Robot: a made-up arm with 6 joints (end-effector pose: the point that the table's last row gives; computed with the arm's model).
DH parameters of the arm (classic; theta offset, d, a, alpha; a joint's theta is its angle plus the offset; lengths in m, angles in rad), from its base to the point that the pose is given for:
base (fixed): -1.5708 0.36 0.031 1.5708
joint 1: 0 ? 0.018 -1.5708
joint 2: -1.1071 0 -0.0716 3.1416
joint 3: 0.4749 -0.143 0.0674 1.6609
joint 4: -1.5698 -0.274 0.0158 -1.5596
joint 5: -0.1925 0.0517 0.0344 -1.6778
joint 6: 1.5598 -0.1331 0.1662 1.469
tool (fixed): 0.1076 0.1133 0 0
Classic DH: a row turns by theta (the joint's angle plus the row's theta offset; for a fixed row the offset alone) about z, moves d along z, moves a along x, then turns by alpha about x.
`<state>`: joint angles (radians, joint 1 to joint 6).
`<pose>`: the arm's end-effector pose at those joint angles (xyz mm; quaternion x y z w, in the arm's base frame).
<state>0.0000 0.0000 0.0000 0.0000 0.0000 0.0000</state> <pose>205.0 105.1 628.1 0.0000 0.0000 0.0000 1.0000</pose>
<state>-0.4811 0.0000 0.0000 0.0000 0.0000 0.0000</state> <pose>205.0 -34.4 660.6 0.2382 0.0000 0.0000 0.9712</pose>
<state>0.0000 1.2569 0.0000 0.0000 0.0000 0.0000</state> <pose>-10.0 92.8 628.1 0.0000 0.0000 0.5879 0.8089</pose>
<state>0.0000 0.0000 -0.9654 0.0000 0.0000 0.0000</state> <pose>89.6 81.3 628.1 0.0000 0.0000 0.4642 0.8857</pose>
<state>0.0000 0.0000 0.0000 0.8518 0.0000 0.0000</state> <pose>68.6 109.3 657.7 -0.0046 -0.4114 0.0372 0.9107</pose>
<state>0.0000 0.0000 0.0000 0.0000 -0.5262 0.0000</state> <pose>205.0 58.5 533.1 0.2601 0.0000 0.0000 0.9656</pose>
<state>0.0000 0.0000 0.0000 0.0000 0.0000 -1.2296</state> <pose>-11.4 120.1 709.3 -0.0616 -0.5705 -0.0586 0.8169</pose>
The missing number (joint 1, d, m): -0.106
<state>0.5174 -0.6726 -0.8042 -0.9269 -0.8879 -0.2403</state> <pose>133.0 8.8 421.5 0.0920 0.2492 -0.2940 0.9181</pose>
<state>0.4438 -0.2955 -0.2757 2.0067 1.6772 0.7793</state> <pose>-80.8 286.0 400.1 -0.2996 -0.5773 -0.5367 0.5375</pose>
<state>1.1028 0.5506 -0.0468 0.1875 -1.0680 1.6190</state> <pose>-49.0 92.4 48.1 -0.0604 0.8509 0.2110 0.4772</pose>
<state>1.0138 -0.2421 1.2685 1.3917 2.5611 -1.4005</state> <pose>660.6 -53.9 280.0 0.7616 -0.3787 0.1614 0.5005</pose>
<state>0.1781 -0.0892 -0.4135 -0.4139 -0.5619 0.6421</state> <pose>159.8 123.6 350.9 0.1688 0.5226 0.1251 0.8263</pose>
